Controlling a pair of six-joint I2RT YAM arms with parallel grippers.
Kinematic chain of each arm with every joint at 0, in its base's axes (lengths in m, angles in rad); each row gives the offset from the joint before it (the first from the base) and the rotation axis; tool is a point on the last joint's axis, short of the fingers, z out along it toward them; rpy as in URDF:
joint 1: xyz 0 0 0.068 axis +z
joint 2: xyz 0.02 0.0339 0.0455 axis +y
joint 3: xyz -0.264 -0.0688 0 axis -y
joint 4: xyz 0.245 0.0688 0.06 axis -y
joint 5: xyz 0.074 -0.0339 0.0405 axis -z
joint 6: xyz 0.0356 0 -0.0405 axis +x
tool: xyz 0 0 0 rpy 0 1.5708 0
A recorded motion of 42 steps. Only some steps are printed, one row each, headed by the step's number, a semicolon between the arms.
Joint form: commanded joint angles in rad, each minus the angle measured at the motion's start. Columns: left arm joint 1, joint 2, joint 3, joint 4, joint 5, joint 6; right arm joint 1, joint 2, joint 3, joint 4, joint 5, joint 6.
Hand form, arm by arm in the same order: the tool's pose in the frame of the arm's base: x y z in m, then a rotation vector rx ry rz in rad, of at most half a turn. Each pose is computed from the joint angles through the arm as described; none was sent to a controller.
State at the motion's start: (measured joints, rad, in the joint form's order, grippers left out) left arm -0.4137 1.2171 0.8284 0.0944 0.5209 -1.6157; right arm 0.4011 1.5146 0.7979 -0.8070 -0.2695 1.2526
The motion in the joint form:
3: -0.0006 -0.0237 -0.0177 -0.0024 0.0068 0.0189; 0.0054 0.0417 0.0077 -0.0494 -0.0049 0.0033
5: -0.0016 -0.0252 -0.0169 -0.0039 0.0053 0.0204; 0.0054 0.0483 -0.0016 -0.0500 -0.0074 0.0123
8: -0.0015 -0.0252 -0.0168 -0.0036 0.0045 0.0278; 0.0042 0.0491 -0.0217 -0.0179 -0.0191 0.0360
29: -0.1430 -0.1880 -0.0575 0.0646 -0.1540 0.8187; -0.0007 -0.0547 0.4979 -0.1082 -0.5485 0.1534
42: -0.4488 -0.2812 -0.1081 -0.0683 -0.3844 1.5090; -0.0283 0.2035 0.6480 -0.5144 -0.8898 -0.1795
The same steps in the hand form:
3: 0.2425 -0.1262 0.2931 -0.8772 2.1175 -1.7380; 0.2096 0.1007 0.1460 -1.2039 -2.6445 -0.2314
5: 0.2421 -0.1263 0.2936 -0.8748 2.1167 -1.7371; 0.2077 0.1000 0.1427 -1.2137 -2.6265 -0.2137
8: 0.2422 -0.1263 0.2936 -0.8662 2.1164 -1.7330; 0.2065 0.0996 0.1382 -1.2427 -2.6080 -0.2330
29: 0.1994 -0.1391 0.3245 0.0853 1.8423 -1.2945; 0.2557 0.1365 0.3083 -0.9805 -2.3550 -1.1800
42: 0.1413 -0.1724 0.3117 0.7712 1.6625 -0.8151; 0.2757 0.1429 0.2783 -0.7515 -2.0112 -1.0377

